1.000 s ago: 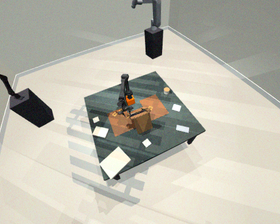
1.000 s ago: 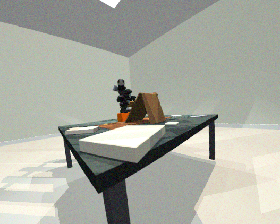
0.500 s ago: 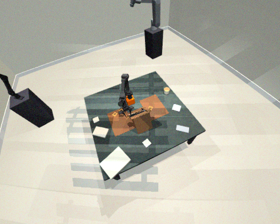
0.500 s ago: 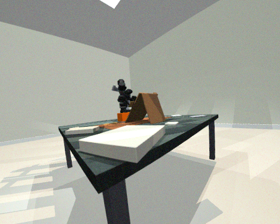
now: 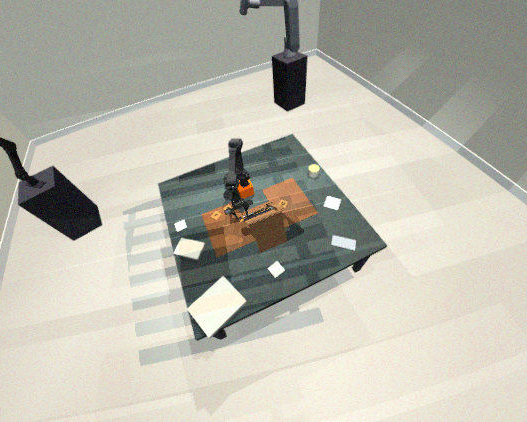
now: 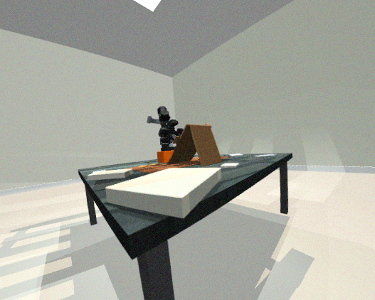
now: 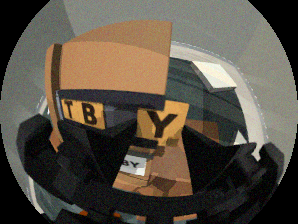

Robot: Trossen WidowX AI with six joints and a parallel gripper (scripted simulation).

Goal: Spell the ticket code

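My gripper tip is 7 cm above the white ticket, 6 cm to the right of it and 5 cm past it. Round my gripper tip: yellow letter tile: 34 cm to the left, 16 cm below, 4 cm behind; flat white slab: 39 cm to the right, 16 cm below, 12 cm behind; mat: 17 cm below, 15 cm to the left, 12 cm behind.
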